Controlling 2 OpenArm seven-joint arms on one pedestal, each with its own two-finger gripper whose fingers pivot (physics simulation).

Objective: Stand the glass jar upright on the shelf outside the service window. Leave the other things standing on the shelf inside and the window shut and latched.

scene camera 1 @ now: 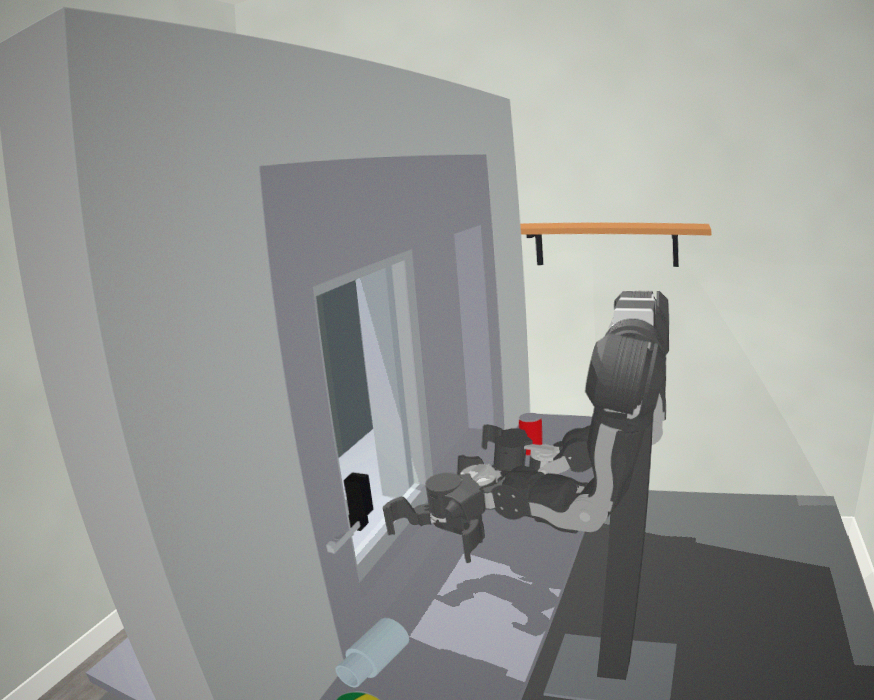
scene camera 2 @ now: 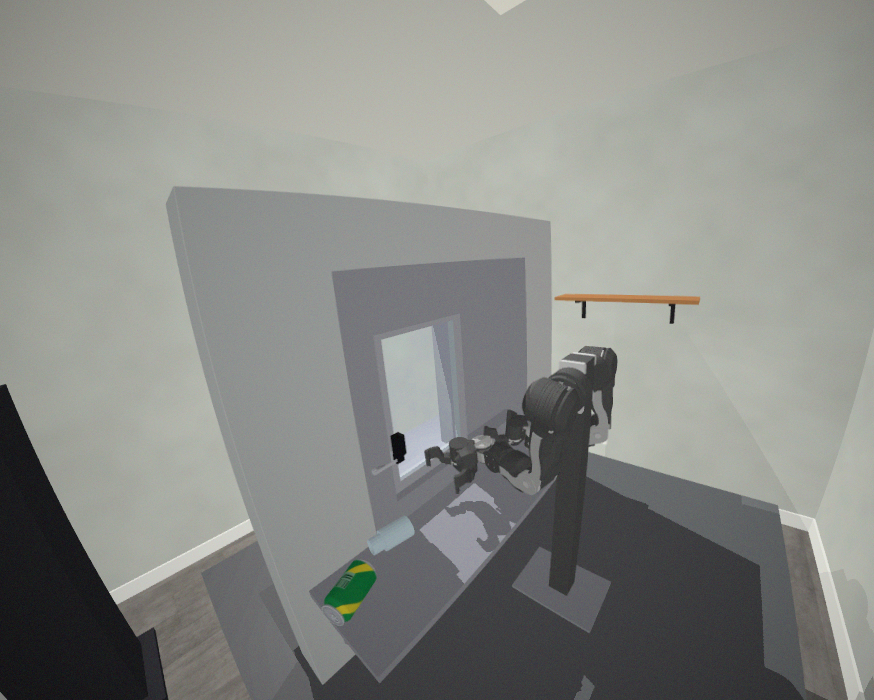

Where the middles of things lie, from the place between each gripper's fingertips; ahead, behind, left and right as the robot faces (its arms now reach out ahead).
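Glass jar (scene camera 2: 401, 529): 10 cm below my left hand, 1 cm ahead of it, 18 cm to the left of it.
My right hand: 70 mm above the glass jar, 40 mm past it, 540 mm to the right of it.
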